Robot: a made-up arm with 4 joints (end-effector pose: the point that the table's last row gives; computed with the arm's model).
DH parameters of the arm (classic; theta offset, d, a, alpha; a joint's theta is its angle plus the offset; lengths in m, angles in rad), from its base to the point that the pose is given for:
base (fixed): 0 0.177 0 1.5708
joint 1: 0 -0.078 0.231 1.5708
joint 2: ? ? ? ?
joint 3: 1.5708 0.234 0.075 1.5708
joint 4: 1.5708 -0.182 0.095 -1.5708
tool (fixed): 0 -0.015 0 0
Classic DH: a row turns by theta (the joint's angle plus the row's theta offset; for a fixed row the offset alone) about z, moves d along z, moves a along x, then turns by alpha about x.
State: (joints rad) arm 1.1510 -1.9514 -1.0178 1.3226
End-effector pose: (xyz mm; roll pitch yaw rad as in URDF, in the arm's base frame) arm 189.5 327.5 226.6 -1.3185 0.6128 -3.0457
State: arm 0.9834 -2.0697 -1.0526 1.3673
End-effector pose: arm 184.5 311.2 173.3 -1.2111 0.4484 -2.8840
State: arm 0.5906 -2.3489 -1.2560 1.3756
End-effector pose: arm 149.3 288.0 68.4 -1.1949 0.1947 -2.5870
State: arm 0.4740 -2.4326 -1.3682 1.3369
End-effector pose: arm 133.4 291.2 42.6 -1.2485 0.1905 -2.5193
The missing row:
joint 2: 1.5708 0.005 0.099 1.5708
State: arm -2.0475 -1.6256 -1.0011 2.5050
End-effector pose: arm -248.4 244.6 48.5 2.0328 -0.2608 -1.0341
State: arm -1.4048 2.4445 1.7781 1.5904
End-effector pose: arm 156.9 39.2 262.9 2.7780 -0.6073 1.9504
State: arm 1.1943 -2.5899 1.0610 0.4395
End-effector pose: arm -144.6 221.9 165.8 0.0936 0.4773 2.0441
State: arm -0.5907 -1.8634 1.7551 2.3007
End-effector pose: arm 354.4 291.9 147.5 1.1388 0.6576 -0.5701
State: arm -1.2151 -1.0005 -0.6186 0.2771
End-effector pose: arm -13.3 362.1 -252.9 0.4778 0.2880 1.2047
